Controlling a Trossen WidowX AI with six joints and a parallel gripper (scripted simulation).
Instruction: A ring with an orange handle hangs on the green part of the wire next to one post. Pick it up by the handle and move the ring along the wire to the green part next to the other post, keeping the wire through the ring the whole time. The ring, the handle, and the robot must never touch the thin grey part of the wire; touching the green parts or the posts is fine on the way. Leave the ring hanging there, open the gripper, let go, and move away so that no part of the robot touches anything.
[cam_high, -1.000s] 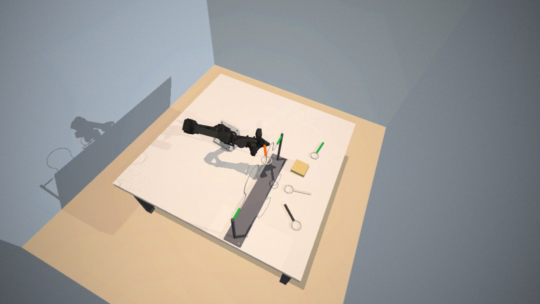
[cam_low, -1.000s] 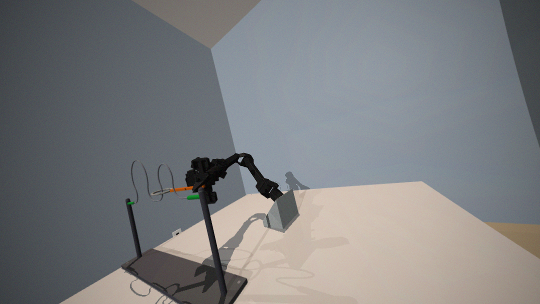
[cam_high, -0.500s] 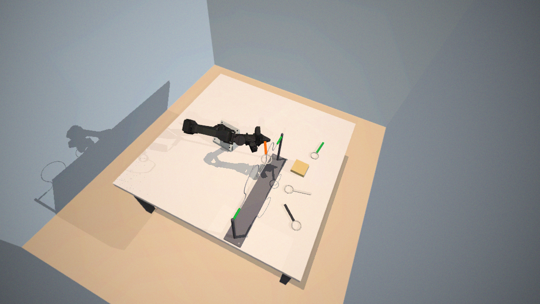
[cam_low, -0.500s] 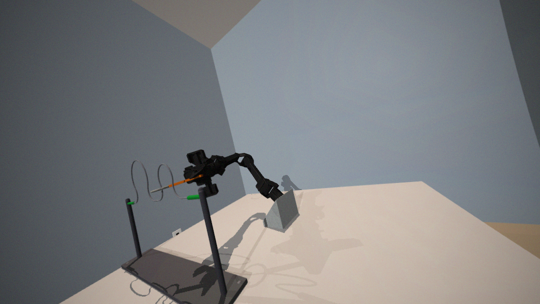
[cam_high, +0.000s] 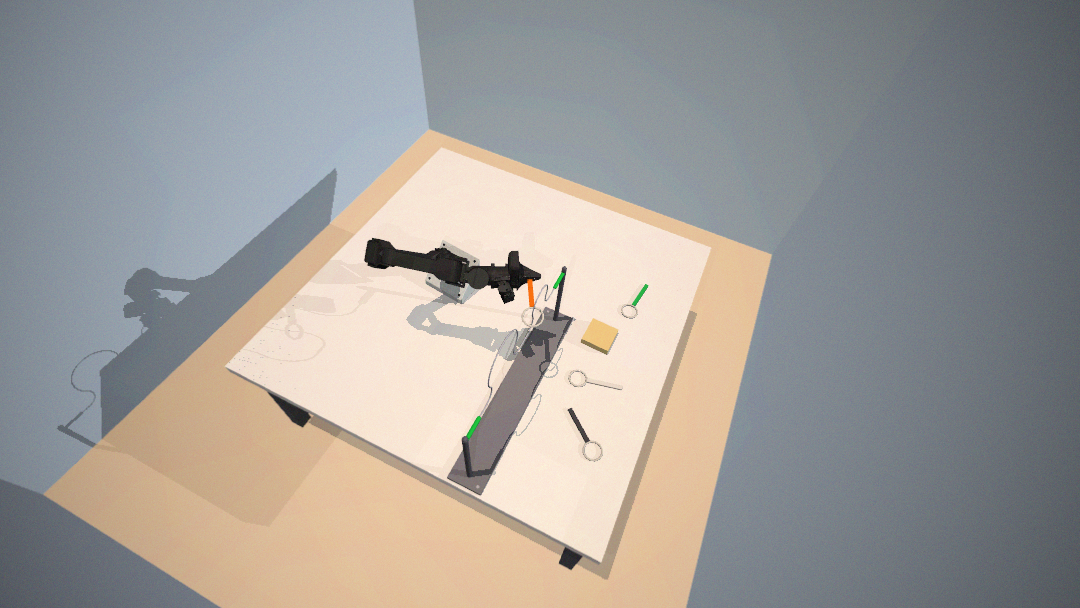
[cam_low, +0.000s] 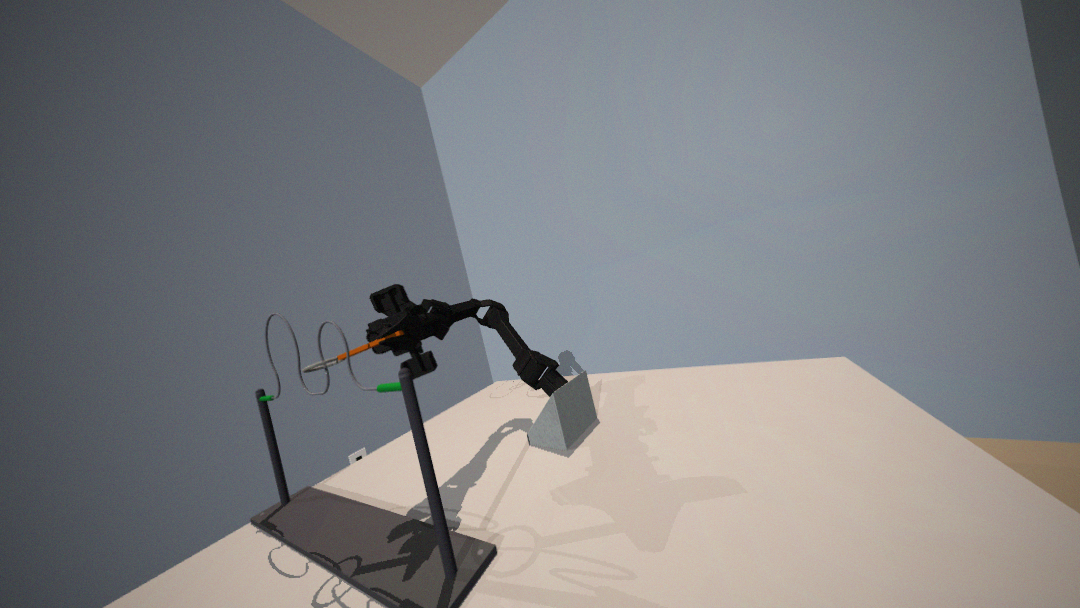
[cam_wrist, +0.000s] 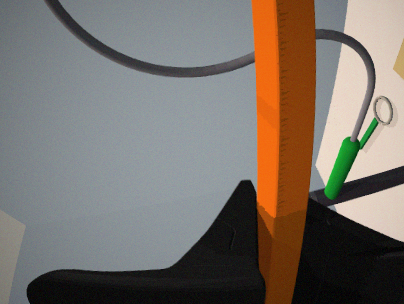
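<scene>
Now: the ring with orange handle 9 cm to the right of my gripper tip, 2 cm ahead of it and 1 cm below it. Round my gripper tip: white-handled ring (35 cm below, 25 cm ahead, 4 cm to the right); black-handled ring (35 cm below, 32 cm ahead, 22 cm to the right); tan block (34 cm below, 19 cm ahead, 13 cm to the left).
</scene>
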